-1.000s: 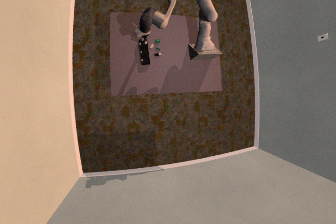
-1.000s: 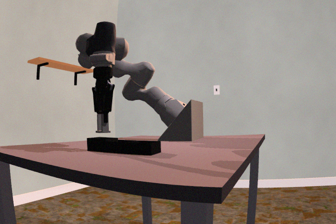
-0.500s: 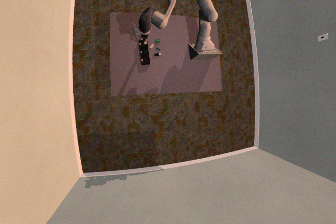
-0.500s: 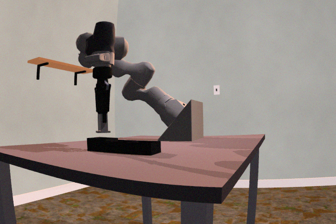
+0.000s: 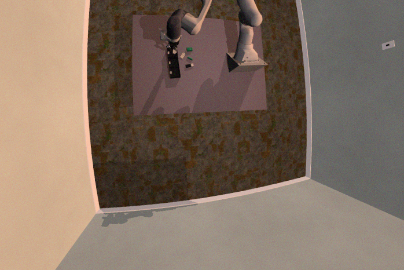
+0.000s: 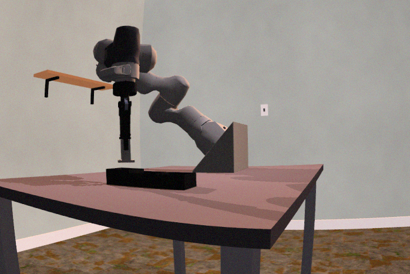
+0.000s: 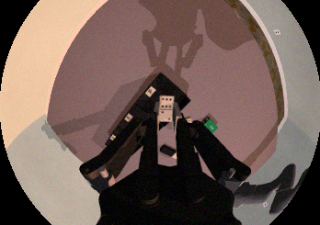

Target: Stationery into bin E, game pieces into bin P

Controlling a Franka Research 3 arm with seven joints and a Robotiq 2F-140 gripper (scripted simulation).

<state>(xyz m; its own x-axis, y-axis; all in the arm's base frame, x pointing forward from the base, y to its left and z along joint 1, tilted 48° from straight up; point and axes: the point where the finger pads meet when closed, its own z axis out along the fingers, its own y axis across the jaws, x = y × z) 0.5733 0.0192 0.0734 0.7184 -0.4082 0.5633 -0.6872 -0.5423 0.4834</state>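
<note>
Right now my hand is 10 cm above the white spotted piece, 8 cm past it and 1 cm to the right of it. Also, from my hand: green cylinder 14 cm behind, 9 cm below, 3 cm to the left; then flat green block 13 cm behind, 9 cm below, 5 cm to the right; then black bin row 8 cm to the left, 8 cm below.
</note>
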